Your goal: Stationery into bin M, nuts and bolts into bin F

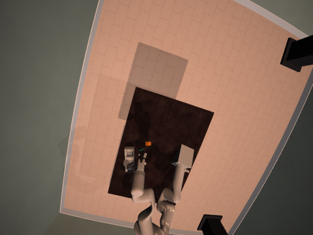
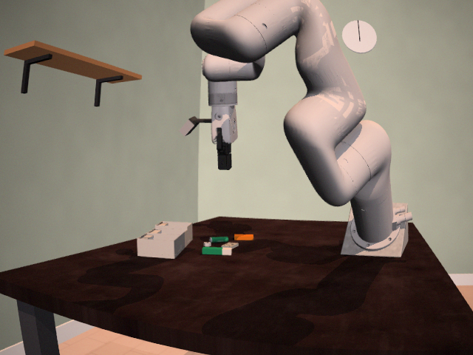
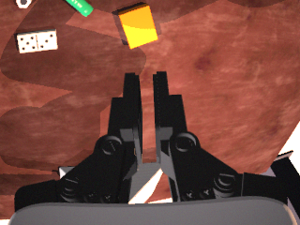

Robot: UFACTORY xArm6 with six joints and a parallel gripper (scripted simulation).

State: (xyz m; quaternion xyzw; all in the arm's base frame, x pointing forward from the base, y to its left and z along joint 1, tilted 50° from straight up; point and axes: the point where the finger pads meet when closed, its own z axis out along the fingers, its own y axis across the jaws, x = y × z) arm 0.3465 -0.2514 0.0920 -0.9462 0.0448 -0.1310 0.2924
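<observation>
Right now the pale double bin is 9 cm ahead of my hand, 16 cm to the left of it and 19 cm below it. The rest, counted from my hand: orange block 4 cm behind, 4 cm to the right, 20 cm below; then green cylinder 4 cm to the left, 20 cm below; then steel nut 1 cm ahead, 10 cm to the left, 20 cm below.
</observation>
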